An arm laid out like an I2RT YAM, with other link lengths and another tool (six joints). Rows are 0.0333 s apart.
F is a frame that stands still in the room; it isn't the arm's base.
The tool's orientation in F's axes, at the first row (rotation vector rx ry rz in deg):
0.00, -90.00, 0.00
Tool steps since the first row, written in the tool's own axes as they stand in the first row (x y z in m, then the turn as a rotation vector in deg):
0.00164, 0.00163, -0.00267, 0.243, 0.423, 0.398
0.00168, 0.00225, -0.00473, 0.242, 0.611, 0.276
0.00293, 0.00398, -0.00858, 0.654, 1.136, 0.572
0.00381, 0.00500, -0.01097, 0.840, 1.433, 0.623
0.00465, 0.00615, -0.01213, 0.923, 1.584, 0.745
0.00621, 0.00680, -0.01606, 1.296, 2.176, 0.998
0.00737, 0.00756, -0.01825, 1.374, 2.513, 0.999
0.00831, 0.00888, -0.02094, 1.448, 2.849, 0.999
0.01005, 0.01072, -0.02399, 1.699, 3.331, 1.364
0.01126, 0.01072, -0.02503, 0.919, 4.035, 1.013
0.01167, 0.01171, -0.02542, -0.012, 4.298, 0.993
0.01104, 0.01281, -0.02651, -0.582, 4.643, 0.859
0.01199, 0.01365, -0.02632, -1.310, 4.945, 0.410
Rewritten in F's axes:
0.00267, 0.00163, 0.00164, -0.398, 0.423, 0.243
0.00473, 0.00225, 0.00168, -0.276, 0.611, 0.242
0.00858, 0.00398, 0.00293, -0.572, 1.136, 0.654
0.01097, 0.00500, 0.00381, -0.623, 1.433, 0.840
0.01213, 0.00615, 0.00465, -0.745, 1.584, 0.923
0.01606, 0.00680, 0.00621, -0.998, 2.176, 1.296
0.01825, 0.00756, 0.00737, -0.999, 2.513, 1.374
0.02094, 0.00888, 0.00831, -0.999, 2.849, 1.448
0.02399, 0.01072, 0.01005, -1.364, 3.331, 1.699
0.02503, 0.01072, 0.01126, -1.013, 4.035, 0.919
0.02542, 0.01171, 0.01167, -0.993, 4.298, -0.012
0.02651, 0.01281, 0.01104, -0.859, 4.643, -0.582
0.02632, 0.01365, 0.01199, -0.410, 4.945, -1.310

